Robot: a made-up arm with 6 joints.
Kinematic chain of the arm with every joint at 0, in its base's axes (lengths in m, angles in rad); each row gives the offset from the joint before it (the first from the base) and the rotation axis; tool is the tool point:
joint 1: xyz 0 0 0.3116 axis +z
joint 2: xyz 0 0 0 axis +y
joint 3: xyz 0 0 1.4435 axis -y
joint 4: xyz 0 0 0 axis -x
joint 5: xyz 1.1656 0 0 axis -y
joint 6: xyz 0 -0.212 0 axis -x
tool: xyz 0 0 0
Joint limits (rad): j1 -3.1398..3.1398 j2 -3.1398..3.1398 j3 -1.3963..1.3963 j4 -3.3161..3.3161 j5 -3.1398..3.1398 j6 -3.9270..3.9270
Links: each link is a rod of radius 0.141 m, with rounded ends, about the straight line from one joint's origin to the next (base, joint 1, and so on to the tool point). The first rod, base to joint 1, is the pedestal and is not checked.
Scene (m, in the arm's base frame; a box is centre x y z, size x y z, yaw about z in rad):
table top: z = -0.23
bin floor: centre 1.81 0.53 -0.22 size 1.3 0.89 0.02 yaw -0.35
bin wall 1: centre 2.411 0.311 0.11 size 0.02 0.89 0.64 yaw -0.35
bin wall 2: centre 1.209 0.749 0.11 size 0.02 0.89 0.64 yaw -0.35
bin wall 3: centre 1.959 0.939 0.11 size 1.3 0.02 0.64 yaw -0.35
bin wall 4: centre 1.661 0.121 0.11 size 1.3 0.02 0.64 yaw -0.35
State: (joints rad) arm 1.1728 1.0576 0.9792 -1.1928 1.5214 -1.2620
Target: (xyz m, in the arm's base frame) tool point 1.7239 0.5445 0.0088
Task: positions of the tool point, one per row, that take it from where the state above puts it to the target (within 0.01 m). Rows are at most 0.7 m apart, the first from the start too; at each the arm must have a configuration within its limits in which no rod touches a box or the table.
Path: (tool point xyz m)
1: 1.4590 1.7074 0.7630
2: 1.7043 1.1308 0.7823
3: 1.7239 0.5444 0.7893
4: 1.7631 0.5590 0.3972
5: 1.7239 0.5444 0.0088

